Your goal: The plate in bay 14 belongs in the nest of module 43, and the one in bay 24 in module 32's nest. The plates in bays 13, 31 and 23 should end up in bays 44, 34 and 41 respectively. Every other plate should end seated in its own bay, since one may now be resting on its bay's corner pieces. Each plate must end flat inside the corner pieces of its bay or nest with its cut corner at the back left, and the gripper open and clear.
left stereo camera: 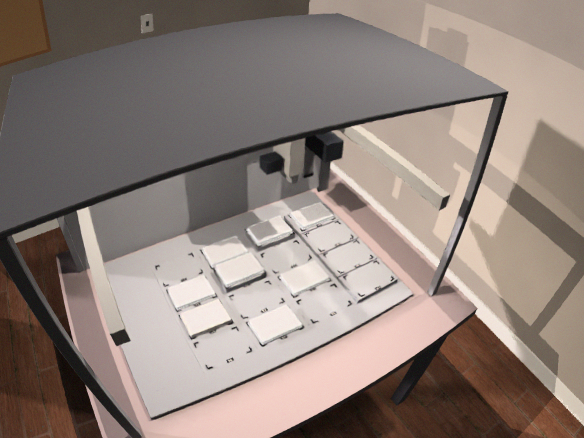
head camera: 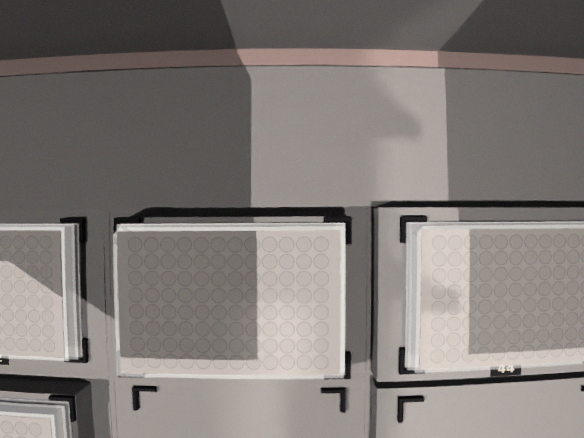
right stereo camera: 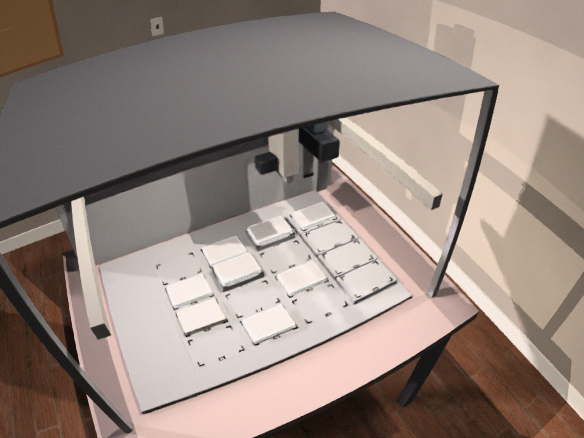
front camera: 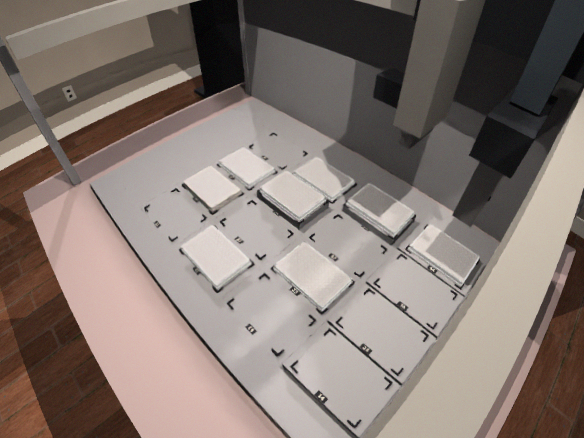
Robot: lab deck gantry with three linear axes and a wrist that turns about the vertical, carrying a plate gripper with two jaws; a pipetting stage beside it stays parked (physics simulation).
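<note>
My gripper is open and empty, raised above bay 44 at the back right; its jaws are dim against the back post. A plate lies in bay 44, cut corner at back left. A plate lies in module 43's nest, cut corner at back left. Module 32 carries a plate. A plate lies in bay 23 and another plate in bay 31. Bays 13, 14, 24, 34 and 41 hold no plate. Exact seating is too small to judge.
Other plates lie in bay 42, bay 21 and bay 12. The beige pipetting stage hangs left of the gripper. Side rails flank the deck.
</note>
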